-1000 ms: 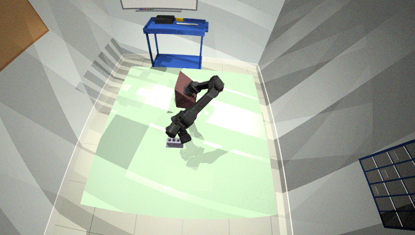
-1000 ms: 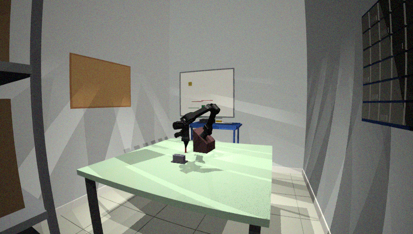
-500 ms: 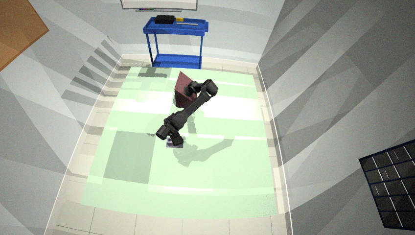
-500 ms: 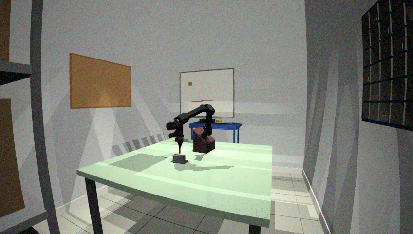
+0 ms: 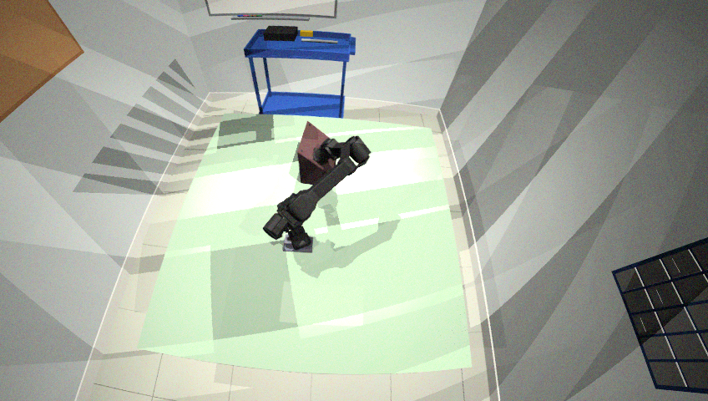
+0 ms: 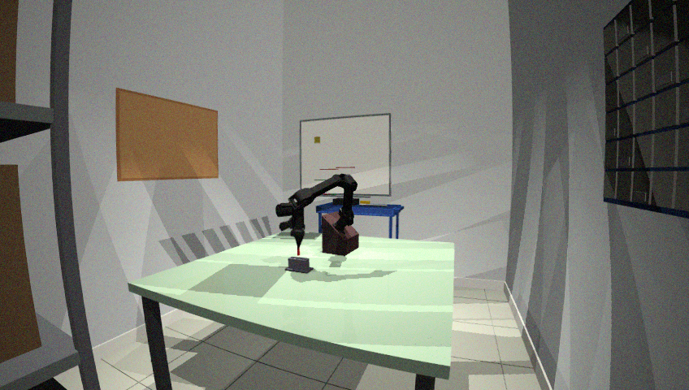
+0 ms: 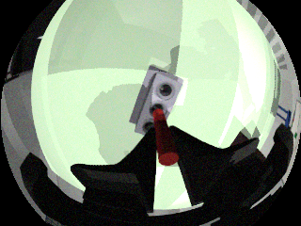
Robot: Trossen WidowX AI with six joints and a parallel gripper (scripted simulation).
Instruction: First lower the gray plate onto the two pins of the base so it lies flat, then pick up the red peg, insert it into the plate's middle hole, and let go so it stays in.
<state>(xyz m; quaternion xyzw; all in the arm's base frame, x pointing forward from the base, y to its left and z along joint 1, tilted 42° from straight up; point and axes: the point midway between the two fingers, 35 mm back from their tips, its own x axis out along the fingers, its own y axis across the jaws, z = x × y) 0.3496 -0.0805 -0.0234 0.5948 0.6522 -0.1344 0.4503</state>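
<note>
The gray plate is 70 mm below my gripper tip. From my gripper tip the other things lie so: base: 110 mm below; red peg: right at my gripper tip.
</note>
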